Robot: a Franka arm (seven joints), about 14 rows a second.
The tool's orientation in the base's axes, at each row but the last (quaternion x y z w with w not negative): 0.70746 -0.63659 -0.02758 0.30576; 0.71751 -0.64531 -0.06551 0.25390; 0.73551 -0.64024 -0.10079 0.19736; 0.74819 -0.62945 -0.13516 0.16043; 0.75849 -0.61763 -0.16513 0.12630; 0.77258 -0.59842 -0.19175 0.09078; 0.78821 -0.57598 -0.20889 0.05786; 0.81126 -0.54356 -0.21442 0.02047; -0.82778 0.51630 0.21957 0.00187; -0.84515 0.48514 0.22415 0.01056
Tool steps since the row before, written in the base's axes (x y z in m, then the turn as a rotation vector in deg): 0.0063 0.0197 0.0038 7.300 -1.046 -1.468; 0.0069 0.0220 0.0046 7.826 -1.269 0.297; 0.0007 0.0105 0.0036 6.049 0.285 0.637; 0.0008 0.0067 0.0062 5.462 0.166 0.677; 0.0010 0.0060 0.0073 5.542 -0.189 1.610; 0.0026 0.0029 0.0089 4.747 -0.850 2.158; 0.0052 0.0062 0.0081 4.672 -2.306 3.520; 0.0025 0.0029 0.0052 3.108 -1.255 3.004; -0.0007 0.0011 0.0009 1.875 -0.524 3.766; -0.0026 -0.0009 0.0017 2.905 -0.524 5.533
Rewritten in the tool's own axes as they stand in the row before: -0.0156 -0.0038 -0.0136 1.818 -7.136 -1.520; -0.0189 -0.0049 -0.0130 2.528 -6.805 -3.201; -0.0098 -0.0002 -0.0052 0.754 -5.218 -3.046; -0.0065 0.0008 -0.0064 0.771 -4.656 -2.837; -0.0064 0.0008 -0.0070 1.044 -4.286 -3.726; -0.0039 0.0002 -0.0089 1.409 -3.199 -3.962; -0.0066 -0.0040 -0.0085 2.389 -2.201 -5.384; -0.0035 -0.0020 -0.0051 1.125 -1.401 -4.127; -0.0015 0.0003 -0.0003 -0.234 -0.517 -4.201; -0.0010 0.0030 -0.0008 -0.480 -1.014 -6.170
